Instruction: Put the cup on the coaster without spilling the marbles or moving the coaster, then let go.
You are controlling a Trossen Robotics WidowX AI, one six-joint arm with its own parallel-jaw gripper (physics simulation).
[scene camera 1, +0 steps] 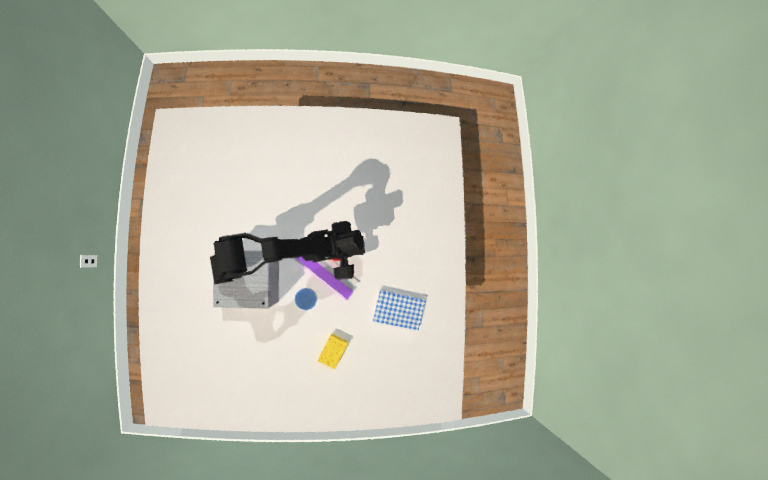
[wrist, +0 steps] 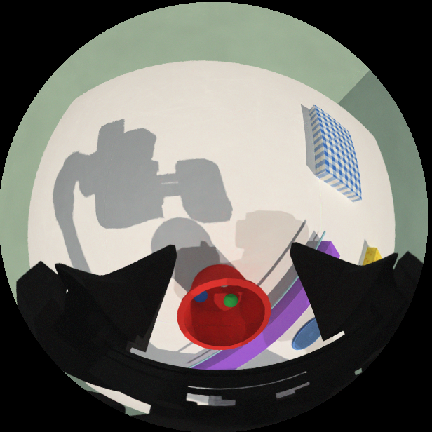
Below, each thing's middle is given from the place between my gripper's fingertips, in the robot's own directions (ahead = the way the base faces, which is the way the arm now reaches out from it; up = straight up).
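Position of my hand relative to the long purple bar [scene camera 1: 323,270]: 40 mm above it, 50 mm to the left of it, 120 mm past it.
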